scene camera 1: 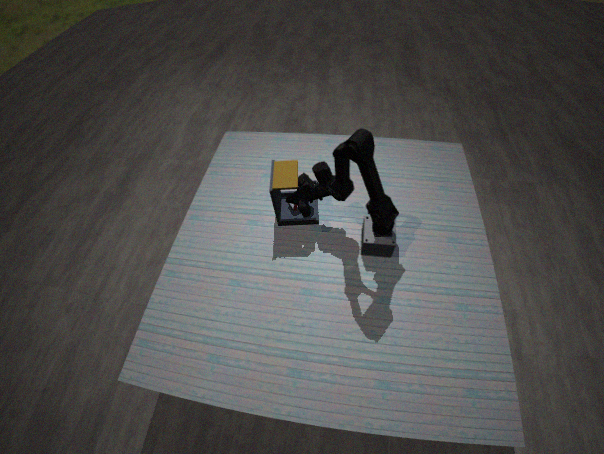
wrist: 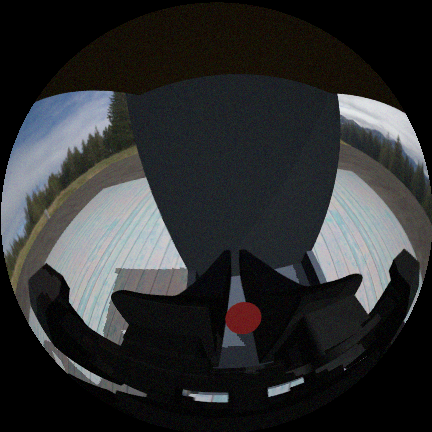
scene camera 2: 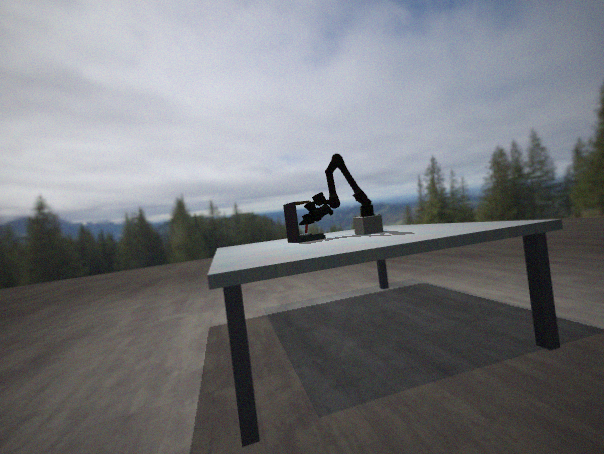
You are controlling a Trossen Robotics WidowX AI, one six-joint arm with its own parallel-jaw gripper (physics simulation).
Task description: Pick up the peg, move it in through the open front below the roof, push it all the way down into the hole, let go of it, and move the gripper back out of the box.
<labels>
My gripper holds a red peg, clear of everything else.
</labels>
